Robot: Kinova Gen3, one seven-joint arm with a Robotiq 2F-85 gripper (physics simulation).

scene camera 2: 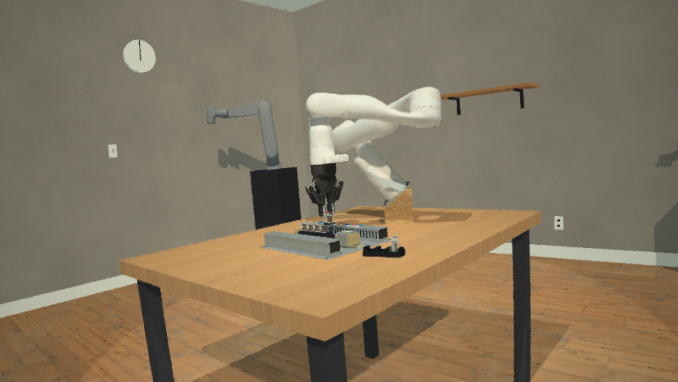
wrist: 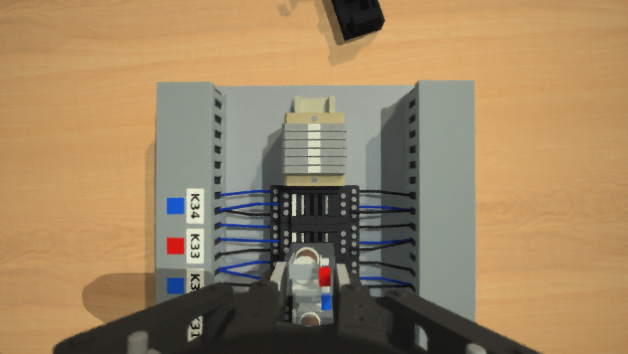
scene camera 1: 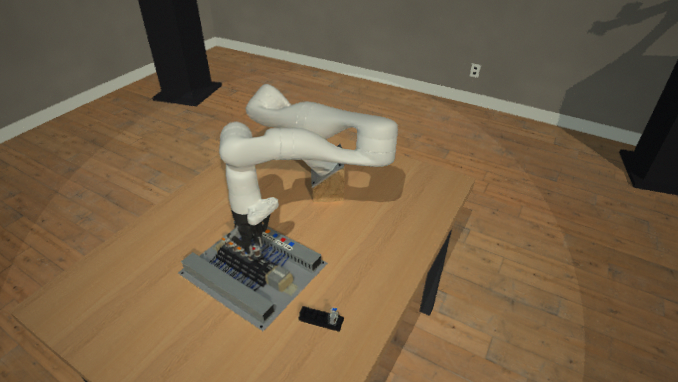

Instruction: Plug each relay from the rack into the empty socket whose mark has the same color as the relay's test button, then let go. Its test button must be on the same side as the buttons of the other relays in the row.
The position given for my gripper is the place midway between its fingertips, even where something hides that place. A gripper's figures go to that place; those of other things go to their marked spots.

My gripper (wrist: 310, 279) is 18 cm from the lens. A red-button relay (wrist: 311, 265) is 16 cm from the lens.
